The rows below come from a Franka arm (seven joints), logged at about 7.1 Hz.
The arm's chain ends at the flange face. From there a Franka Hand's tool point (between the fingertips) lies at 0.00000 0.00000 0.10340 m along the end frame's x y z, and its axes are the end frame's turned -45 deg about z.
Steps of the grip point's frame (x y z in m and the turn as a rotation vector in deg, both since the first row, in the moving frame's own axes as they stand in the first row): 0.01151 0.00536 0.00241 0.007 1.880 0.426; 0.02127 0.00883 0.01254 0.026 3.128 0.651; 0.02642 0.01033 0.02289 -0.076 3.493 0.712; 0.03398 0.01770 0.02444 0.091 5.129 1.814; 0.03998 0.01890 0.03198 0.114 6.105 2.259; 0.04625 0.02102 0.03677 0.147 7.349 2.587
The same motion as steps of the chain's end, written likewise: 0.00953 -0.00195 0.00247 1.334 1.324 0.426; 0.01730 -0.00480 0.01269 2.230 2.193 0.651; 0.02141 -0.00705 0.02308 2.416 2.524 0.712; 0.03002 -0.00496 0.02485 3.691 3.562 1.814; 0.03385 -0.00714 0.03257 4.397 4.236 2.259; 0.03819 -0.00851 0.03762 5.300 5.093 2.587
